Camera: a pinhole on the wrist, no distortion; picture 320 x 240 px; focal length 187.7 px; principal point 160.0 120.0 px. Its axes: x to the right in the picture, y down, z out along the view. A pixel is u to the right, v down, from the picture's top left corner.
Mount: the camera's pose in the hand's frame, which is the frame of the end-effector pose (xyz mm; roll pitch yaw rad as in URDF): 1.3 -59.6 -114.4 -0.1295 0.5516 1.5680
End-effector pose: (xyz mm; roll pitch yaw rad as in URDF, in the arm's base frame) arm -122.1 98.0 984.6 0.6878 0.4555 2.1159
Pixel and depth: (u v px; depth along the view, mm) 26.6 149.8 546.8
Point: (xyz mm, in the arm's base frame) 238.9 332.3 1365.0
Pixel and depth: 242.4 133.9 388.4
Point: -272.3 68.1 1265.1
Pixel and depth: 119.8 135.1 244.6
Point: -73.4 129.2 1100.3
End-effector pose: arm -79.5 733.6 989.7 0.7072 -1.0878 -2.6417
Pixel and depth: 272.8 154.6 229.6
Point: 101.4 683.1 981.6
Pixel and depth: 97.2 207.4 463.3
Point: 155.6 1079.0 877.4
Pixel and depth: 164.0 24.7 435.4
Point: 93.8 866.4 1289.2
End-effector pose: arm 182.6 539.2 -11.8 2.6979 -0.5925 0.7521
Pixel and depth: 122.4 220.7 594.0
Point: 276.3 225.8 -495.4
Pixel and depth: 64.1 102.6 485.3
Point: 450.4 555.9 -349.0
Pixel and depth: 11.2 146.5 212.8
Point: 206.4 590.0 -189.5
